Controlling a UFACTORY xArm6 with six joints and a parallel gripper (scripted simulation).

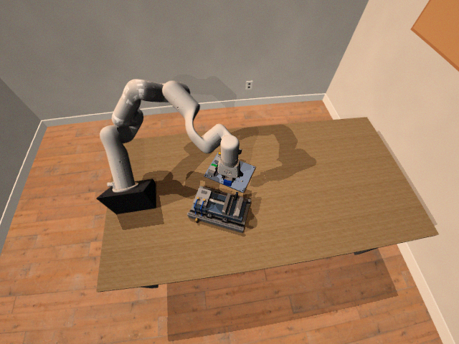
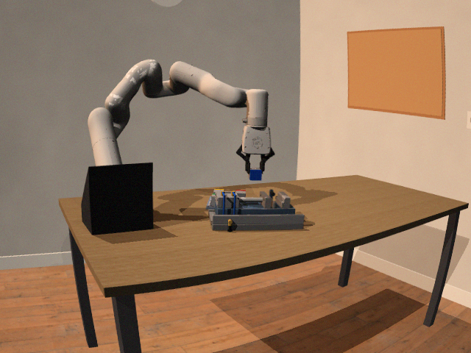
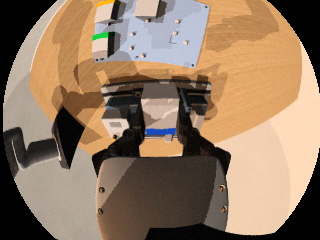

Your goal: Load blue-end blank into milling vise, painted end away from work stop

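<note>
Right now the fixed jaw is 140 mm to the right of my hand, 90 mm below it and 30 mm ahead of it. The rest, counted from my hand: work stop rod (80 mm to the right, 80 mm below, 30 mm ahead); milling vise (130 mm below, 90 mm to the right, 60 mm behind); blue-ended blank (20 mm below).
</note>
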